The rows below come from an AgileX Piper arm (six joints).
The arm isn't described. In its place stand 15 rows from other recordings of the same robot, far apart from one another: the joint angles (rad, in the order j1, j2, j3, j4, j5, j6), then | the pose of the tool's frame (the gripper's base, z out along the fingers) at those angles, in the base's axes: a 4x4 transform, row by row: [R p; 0 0 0 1], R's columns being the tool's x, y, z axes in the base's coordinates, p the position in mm.
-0.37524, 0.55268, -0.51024, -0.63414, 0.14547, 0.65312 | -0.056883 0.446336 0.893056 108.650; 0.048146 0.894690 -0.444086 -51.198; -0.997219 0.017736 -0.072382 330.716; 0 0 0 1
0.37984, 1.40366, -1.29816, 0.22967, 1.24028, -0.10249 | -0.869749 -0.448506 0.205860 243.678; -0.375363 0.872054 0.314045 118.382; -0.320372 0.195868 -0.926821 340.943; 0 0 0 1
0.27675, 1.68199, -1.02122, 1.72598, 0.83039, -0.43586 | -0.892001 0.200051 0.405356 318.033; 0.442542 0.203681 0.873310 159.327; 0.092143 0.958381 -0.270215 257.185; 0 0 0 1
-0.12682, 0.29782, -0.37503, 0.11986, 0.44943, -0.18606 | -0.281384 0.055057 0.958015 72.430; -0.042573 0.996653 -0.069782 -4.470; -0.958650 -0.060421 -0.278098 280.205; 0 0 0 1
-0.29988, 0.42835, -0.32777, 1.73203, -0.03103, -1.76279 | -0.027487 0.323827 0.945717 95.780; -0.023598 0.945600 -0.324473 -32.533; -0.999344 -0.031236 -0.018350 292.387; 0 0 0 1
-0.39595, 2.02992, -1.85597, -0.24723, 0.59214, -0.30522 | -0.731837 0.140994 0.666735 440.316; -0.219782 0.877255 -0.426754 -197.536; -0.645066 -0.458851 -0.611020 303.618; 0 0 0 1
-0.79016, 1.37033, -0.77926, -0.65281, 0.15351, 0.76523 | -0.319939 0.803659 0.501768 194.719; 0.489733 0.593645 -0.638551 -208.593; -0.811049 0.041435 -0.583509 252.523; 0 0 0 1
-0.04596, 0.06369, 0.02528, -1.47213, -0.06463, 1.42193 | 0.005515 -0.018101 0.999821 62.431; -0.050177 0.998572 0.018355 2.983; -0.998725 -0.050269 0.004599 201.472; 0 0 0 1
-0.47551, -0.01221, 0.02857, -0.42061, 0.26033, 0.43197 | -0.135211 0.550788 0.823620 44.466; 0.096453 0.834623 -0.542312 -33.654; -0.986111 0.006114 -0.165976 182.740; 0 0 0 1
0.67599, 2.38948, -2.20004, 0.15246, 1.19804, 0.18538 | -0.884277 -0.451060 0.120830 388.784; -0.406008 0.870487 0.278225 328.324; -0.230677 0.196970 -0.952886 197.298; 0 0 0 1
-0.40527, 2.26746, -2.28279, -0.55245, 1.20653, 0.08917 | -0.861516 0.463539 0.207177 439.761; 0.249464 0.741842 -0.622445 -237.220; -0.442220 -0.484563 -0.754745 293.672; 0 0 0 1
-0.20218, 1.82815, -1.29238, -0.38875, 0.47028, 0.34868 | -0.760589 0.302881 0.574255 389.935; 0.154489 0.943538 -0.293035 -95.884; -0.630586 -0.134163 -0.764436 227.775; 0 0 0 1
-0.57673, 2.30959, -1.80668, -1.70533, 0.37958, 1.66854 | -0.334052 0.780191 0.528877 431.199; 0.165212 0.600890 -0.782071 -320.358; -0.927962 -0.173876 -0.329625 194.624; 0 0 0 1
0.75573, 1.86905, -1.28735, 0.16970, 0.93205, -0.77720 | -0.127404 -0.991728 0.015610 256.898; -0.971198 0.127930 0.201019 259.044; -0.201353 0.010450 -0.979463 192.803; 0 0 0 1
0.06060, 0.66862, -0.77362, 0.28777, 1.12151, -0.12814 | -0.789623 -0.214855 0.574746 96.498; -0.048189 0.955512 0.290991 29.162; -0.611697 0.202077 -0.764847 328.240; 0 0 0 1
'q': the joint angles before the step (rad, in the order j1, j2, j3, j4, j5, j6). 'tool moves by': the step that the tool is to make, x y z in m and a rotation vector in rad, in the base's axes. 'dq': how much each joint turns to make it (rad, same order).
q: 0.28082, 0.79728, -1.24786, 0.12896, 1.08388, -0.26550
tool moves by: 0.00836, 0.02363, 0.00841, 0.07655, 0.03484, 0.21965
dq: -0.00007, 0.07183, -0.05251, 0.25677, 0.03092, -0.16229
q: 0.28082, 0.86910, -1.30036, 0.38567, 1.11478, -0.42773
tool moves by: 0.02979, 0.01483, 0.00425, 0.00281, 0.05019, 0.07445
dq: -0.00004, 0.12385, -0.07618, 0.07506, 0.02350, -0.05832
